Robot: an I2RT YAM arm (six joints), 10 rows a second.
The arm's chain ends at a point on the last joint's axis. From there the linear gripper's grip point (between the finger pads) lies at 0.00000 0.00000 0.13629 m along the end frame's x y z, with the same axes.
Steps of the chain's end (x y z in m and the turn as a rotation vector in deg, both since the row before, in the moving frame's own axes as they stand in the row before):
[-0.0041 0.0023 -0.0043 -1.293 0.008 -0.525]
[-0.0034 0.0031 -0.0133 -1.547 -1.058 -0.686]
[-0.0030 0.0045 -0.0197 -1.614 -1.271 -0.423]
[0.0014 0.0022 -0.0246 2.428 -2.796 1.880]
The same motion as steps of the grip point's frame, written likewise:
[-0.0041 0.0054 -0.0043 -1.293 0.008 -0.525]
[-0.0059 0.0068 -0.0134 -1.547 -1.058 -0.686]
[-0.0060 0.0083 -0.0198 -1.614 -1.271 -0.423]
[-0.0052 -0.0037 -0.0249 2.428 -2.796 1.880]

